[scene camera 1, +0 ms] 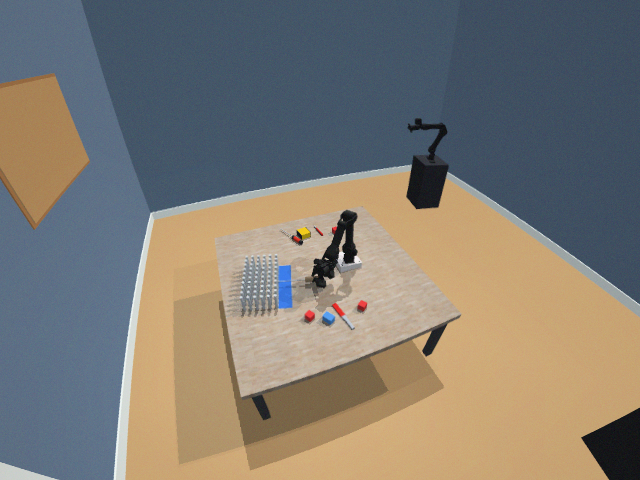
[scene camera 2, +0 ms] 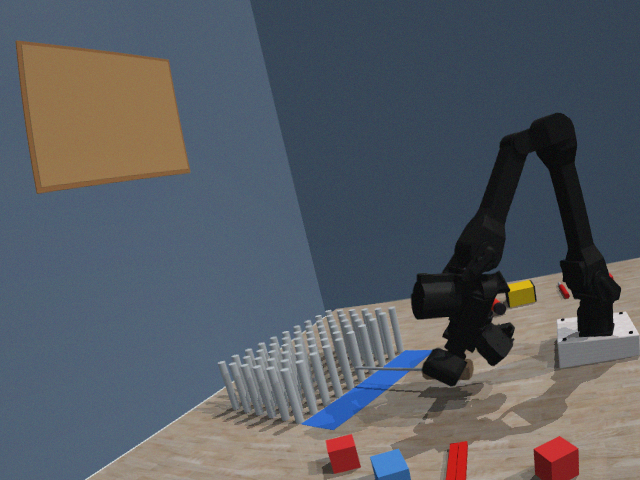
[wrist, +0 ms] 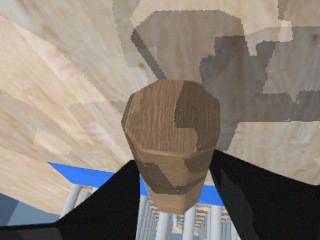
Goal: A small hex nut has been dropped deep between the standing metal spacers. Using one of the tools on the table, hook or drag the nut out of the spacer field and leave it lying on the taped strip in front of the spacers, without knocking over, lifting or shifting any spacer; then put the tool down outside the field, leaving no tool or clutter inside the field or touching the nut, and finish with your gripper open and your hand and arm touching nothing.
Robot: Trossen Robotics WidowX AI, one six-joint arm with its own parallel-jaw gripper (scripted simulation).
The gripper (scene camera 2: 447, 369) holds a wooden-handled tool (wrist: 172, 126). Further things: a blue taped strip (wrist: 81, 176).
The gripper shows as well in the wrist view (wrist: 173, 161).
